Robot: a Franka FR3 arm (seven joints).
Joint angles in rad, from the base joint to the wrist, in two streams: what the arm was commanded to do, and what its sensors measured. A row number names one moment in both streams.
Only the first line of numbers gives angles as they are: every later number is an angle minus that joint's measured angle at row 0.
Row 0, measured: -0.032 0.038 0.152 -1.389 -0.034 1.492 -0.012
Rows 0 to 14, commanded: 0.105 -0.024 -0.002 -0.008 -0.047 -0.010 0.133; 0.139 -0.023 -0.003 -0.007 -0.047 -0.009 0.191; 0.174 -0.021 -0.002 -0.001 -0.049 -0.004 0.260; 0.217 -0.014 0.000 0.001 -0.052 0.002 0.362; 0.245 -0.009 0.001 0.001 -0.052 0.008 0.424; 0.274 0.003 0.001 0.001 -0.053 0.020 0.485; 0.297 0.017 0.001 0.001 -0.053 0.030 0.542; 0.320 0.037 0.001 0.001 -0.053 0.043 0.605; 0.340 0.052 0.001 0.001 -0.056 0.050 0.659; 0.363 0.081 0.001 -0.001 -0.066 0.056 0.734; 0.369 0.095 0.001 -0.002 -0.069 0.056 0.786; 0.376 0.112 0.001 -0.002 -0.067 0.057 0.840; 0.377 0.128 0.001 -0.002 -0.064 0.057 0.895; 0.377 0.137 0.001 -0.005 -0.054 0.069 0.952; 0.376 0.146 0.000 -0.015 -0.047 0.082 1.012
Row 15, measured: 0.373 0.119 0.006 -0.007 -0.049 0.050 0.861
